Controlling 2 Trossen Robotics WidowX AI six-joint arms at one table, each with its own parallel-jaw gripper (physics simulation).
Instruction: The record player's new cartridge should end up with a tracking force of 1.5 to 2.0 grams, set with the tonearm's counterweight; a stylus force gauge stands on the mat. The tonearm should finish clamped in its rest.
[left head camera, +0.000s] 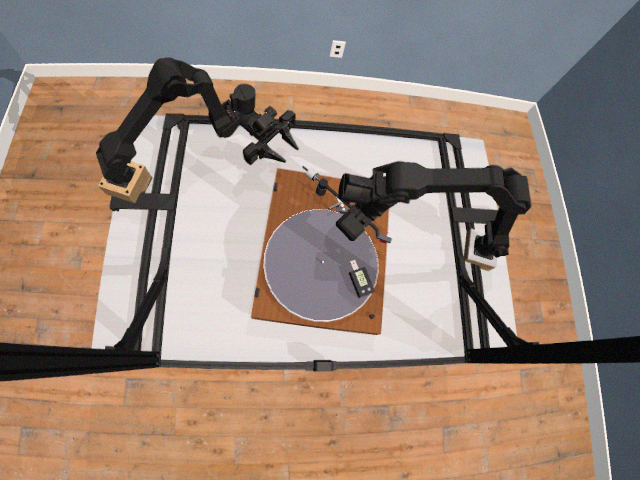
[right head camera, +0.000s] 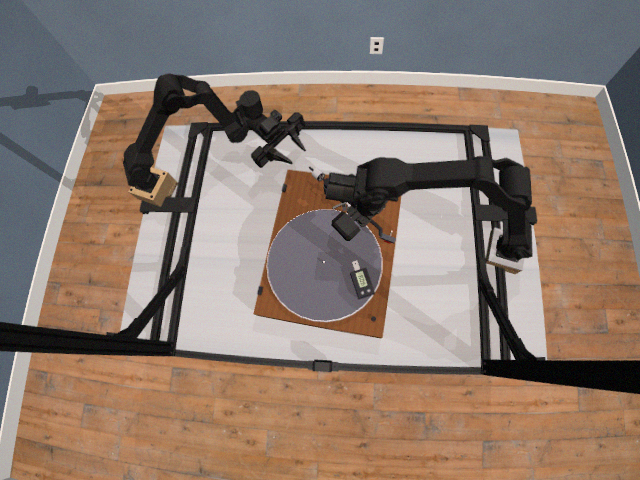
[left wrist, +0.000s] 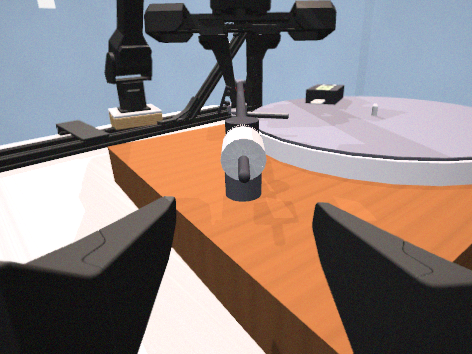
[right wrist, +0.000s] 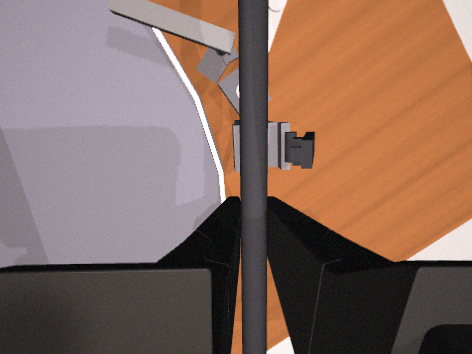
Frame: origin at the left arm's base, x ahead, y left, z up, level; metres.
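Where they show: left gripper, fingertip midpoint: (left head camera: 291, 155) (right head camera: 298, 156) (left wrist: 245, 211); right gripper, fingertip midpoint: (left head camera: 358, 216) (right head camera: 362, 215) (right wrist: 250, 207); left arm's base at its link origin: (left head camera: 121, 175) (right head camera: 147, 181); right arm's base at its link origin: (left head camera: 484, 247) (right head camera: 508, 248) (left wrist: 133, 109).
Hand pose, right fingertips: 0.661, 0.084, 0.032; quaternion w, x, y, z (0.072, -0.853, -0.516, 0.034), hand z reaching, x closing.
Things, the pixels of their centre, and the offset from my right fingertips, as dx, dy, dz. "spot": a spot on its surface instead. Level surfaces: height alone.
- tonearm at a spot on its surface: (right wrist: 254, 75) (left wrist: 241, 99) spot: -0.042, +0.020, +0.015
- force gauge at the middle of its body: (left wrist: 323, 95) (right head camera: 360, 278) (left head camera: 359, 277) +0.046, -0.159, -0.007
- mat at its surface level: dz -0.017
- grey bar at the middle of its body: (right wrist: 174, 22) (left wrist: 267, 114) -0.067, +0.006, +0.005
The tonearm (left head camera: 333, 192) (left wrist: 241, 97) (right wrist: 254, 75) crosses the right side of the record player. Its pale counterweight (left head camera: 312, 176) (left wrist: 243, 150) sits on the rear end, behind the dark pivot post. My right gripper (right wrist: 250, 207) is shut on the tonearm tube, its fingertips against both sides. The rest (right wrist: 277, 145), with a black clip, lies beneath the tube; whether the tube touches it is unclear. My left gripper (left head camera: 291, 155) (right head camera: 298, 157) (left wrist: 245, 211) is open and empty, behind the counterweight. The force gauge (left head camera: 360, 279) (right head camera: 361, 280) (left wrist: 325, 93) stands on the mat (left head camera: 305, 284); its reading is too small to read.
The wooden plinth (left head camera: 281, 193) (right head camera: 292, 193) (left wrist: 200, 170) carries the platter. A grey bar (right wrist: 175, 25) reaches over the platter's edge beside the tonearm. The right arm (left head camera: 444, 179) (right head camera: 439, 174) spans above the plinth's right side. A dark frame surrounds the white table.
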